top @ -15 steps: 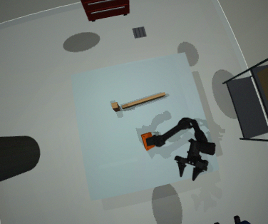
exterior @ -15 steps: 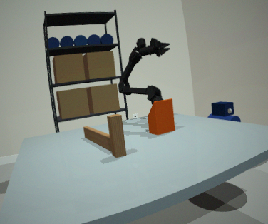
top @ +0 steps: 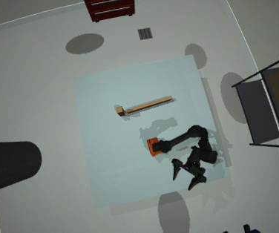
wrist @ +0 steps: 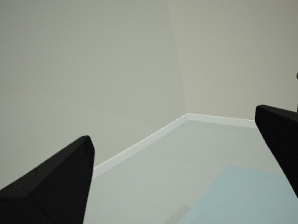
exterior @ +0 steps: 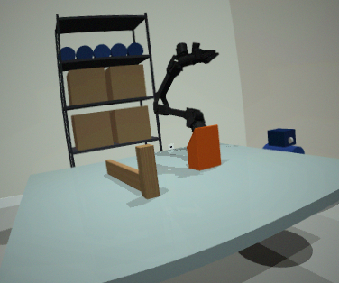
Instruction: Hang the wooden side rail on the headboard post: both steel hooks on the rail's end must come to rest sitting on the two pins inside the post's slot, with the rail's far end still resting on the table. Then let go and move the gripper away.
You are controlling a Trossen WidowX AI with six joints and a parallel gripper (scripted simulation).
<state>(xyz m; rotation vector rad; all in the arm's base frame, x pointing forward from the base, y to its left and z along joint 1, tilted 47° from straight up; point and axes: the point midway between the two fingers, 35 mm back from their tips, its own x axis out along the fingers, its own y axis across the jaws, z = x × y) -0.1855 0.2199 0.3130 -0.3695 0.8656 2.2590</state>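
The wooden headboard post lies 53 cm ahead of my gripper tip, 47 cm below it and 28 cm to the left of it.
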